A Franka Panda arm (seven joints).
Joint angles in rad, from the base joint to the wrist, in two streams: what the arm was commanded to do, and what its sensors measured. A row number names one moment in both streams.
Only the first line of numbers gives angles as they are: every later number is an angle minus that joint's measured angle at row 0.
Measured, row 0:
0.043 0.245 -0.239 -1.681 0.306 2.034 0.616
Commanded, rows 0 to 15:
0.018 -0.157 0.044 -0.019 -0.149 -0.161 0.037
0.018 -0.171 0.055 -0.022 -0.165 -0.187 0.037
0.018 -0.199 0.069 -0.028 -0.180 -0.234 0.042
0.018 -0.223 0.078 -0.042 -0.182 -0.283 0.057
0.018 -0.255 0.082 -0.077 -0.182 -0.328 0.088
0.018 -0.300 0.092 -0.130 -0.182 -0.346 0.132
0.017 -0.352 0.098 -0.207 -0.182 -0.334 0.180
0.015 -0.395 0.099 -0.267 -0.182 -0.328 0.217
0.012 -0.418 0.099 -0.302 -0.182 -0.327 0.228
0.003 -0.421 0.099 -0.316 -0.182 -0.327 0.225
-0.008 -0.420 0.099 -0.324 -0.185 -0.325 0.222
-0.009 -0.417 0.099 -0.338 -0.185 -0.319 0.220
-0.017 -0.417 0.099 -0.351 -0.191 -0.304 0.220
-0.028 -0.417 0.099 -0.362 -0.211 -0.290 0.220
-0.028 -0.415 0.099 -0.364 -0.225 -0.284 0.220
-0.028 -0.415 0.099 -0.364 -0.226 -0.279 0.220
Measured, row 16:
-0.015 -0.401 0.088 -0.337 -0.193 -0.314 0.202
